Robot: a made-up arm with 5 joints.
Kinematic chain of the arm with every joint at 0, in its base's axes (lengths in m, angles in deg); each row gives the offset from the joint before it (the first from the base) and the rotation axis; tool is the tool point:
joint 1: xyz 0 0 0.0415 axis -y
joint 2: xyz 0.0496 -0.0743 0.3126 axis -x
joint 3: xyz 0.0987 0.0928 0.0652 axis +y
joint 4: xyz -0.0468 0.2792 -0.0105 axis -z
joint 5: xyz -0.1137 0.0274 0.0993 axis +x
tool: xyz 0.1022 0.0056 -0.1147
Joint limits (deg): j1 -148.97..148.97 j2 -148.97..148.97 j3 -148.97..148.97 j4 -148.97..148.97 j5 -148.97..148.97
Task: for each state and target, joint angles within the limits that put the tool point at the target. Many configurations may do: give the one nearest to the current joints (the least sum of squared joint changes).
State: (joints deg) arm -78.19 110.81 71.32 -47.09 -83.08
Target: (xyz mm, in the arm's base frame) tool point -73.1 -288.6 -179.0
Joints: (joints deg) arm -120.47 138.39 73.52 -72.73 -84.72
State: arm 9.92 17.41 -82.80 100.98 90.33
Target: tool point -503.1 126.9 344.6
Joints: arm 63.18 -27.46 -85.84 123.39 98.19
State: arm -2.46 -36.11 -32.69 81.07 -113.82
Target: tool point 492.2 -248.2 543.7
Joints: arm -43.03 -84.92 -7.37 81.09 -130.00
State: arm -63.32 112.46 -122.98 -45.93 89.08
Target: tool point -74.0 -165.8 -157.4
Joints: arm -61.74 87.43 -118.15 -43.44 88.33
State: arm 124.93 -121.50 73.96 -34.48 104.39
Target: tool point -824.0 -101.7 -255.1
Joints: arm 125.85 -70.13 81.44 -29.17 99.73
